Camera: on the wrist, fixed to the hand. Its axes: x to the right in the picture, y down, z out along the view.
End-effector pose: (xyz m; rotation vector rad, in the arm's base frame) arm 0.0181 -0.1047 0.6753 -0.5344 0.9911 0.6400
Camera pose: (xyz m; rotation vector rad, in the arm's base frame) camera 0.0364 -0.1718 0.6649 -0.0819 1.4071 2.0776
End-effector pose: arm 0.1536 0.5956 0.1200 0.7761 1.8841 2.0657
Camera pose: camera 0.1228 0.5707 0.0619 -1.3468 -0.5196 -1.8293
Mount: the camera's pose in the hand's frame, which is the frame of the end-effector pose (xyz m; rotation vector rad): 0.0000 -0.0585 -0.0390 -0.3336 0.2090 1.4353
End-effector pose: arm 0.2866 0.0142 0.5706 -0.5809 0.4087 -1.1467
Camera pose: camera 0.2214 -0.0114 0.5764 -0.2985 0.9851 0.2576
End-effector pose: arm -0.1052 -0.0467 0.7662 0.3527 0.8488 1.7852
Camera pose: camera -0.0879 -0.0515 0.6982 -0.5569 -0.3026 -2.8591
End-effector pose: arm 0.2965 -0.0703 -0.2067 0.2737 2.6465 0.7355
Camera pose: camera 0.2757 -0.1375 -0.2068 -1.8641 -1.7885 -1.3796
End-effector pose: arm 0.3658 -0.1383 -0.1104 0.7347 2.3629 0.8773
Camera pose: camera 0.3238 -0.1926 -0.1256 -2.1065 -1.3238 -1.6969
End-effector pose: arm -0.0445 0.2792 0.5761 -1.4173 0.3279 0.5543
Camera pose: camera -0.0084 0.2374 0.6196 -1.3768 1.5146 1.6632
